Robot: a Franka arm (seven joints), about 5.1 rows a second.
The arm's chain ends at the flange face. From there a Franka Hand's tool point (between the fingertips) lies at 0.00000 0.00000 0.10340 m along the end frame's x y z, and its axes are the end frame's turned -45 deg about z.
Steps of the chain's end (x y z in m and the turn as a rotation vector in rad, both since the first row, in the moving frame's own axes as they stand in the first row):
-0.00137, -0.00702, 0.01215, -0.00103, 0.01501, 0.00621
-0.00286, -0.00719, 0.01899, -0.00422, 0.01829, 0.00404
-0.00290, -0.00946, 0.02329, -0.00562, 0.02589, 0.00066
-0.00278, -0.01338, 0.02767, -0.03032, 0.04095, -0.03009
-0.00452, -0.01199, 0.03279, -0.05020, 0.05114, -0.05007
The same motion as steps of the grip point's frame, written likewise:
0.00501, -0.00476, 0.01214, -0.01134, 0.00989, 0.00621
0.00409, -0.00546, 0.01897, -0.01592, 0.00995, 0.00404
0.00612, -0.00644, 0.02325, -0.02228, 0.01433, 0.00066
0.00835, -0.00623, 0.02754, -0.05040, 0.00752, -0.03009
0.00554, -0.00428, 0.03252, -0.07166, 0.00066, -0.05007

